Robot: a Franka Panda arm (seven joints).
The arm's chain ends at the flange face. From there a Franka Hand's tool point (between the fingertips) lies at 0.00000 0.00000 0.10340 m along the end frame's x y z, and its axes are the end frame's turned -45 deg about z.
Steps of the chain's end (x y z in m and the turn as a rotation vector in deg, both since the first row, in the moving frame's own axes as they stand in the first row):
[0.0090 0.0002 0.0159 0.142 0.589 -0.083]
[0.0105 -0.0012 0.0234 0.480 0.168 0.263]
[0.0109 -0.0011 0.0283 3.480 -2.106 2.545]
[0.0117 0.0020 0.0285 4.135 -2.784 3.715]
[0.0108 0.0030 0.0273 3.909 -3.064 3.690]
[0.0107 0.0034 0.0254 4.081 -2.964 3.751]
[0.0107 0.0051 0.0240 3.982 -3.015 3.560]
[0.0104 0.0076 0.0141 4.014 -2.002 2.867]
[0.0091 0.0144 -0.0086 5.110 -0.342 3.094]
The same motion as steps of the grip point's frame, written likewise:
[0.0072 0.0071 0.0159 -0.316 0.517 -0.083]
[0.0091 0.0062 0.0234 0.221 0.458 0.263]
[0.0104 -0.0002 0.0280 3.950 0.972 2.545]
[0.0089 0.0009 0.0281 4.892 0.955 3.715]
[0.0069 0.0009 0.0269 4.931 0.598 3.690]
[0.0069 0.0010 0.0250 4.982 0.790 3.751]
[0.0055 0.0023 0.0236 4.948 0.684 3.560]
[0.0047 0.0051 0.0138 4.254 1.423 2.867]
[0.0025 0.0098 -0.0090 3.855 3.371 3.094]

